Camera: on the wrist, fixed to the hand. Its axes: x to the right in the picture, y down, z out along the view.
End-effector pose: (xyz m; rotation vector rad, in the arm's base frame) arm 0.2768 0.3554 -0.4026 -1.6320 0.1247 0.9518
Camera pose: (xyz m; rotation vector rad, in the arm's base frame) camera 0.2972 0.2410 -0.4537 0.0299 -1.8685 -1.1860
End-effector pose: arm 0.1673 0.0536 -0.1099 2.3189 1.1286 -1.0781
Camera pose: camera 0.2702 0.0777 -0.0395 1.0988 -2.0156 0.7832
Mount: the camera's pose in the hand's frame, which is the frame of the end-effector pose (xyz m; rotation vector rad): -0.0002 0.0639 -0.1097 0.1175 -0.4190 -3.0763
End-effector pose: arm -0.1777 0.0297 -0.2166 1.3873 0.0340 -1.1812
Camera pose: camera -0.0709 0.0965 -0.2006 0.1202 -1.1853 1.6736
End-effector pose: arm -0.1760 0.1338 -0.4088 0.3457 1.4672 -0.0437
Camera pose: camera -0.2667 0.2225 -0.4026 -1.8931 0.2034 -2.3024
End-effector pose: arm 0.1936 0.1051 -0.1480 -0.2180 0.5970 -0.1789
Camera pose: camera 0.1371 0.1500 -0.2525 0.8281 0.7158 2.8871
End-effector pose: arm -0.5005 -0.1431 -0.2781 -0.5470 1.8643 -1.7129
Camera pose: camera -0.5659 -0.0515 -0.3369 1.8301 0.5982 0.6685
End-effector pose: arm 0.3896 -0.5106 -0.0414 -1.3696 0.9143 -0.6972
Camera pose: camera 0.2888 -0.5594 -0.1013 1.1718 1.8874 1.5533
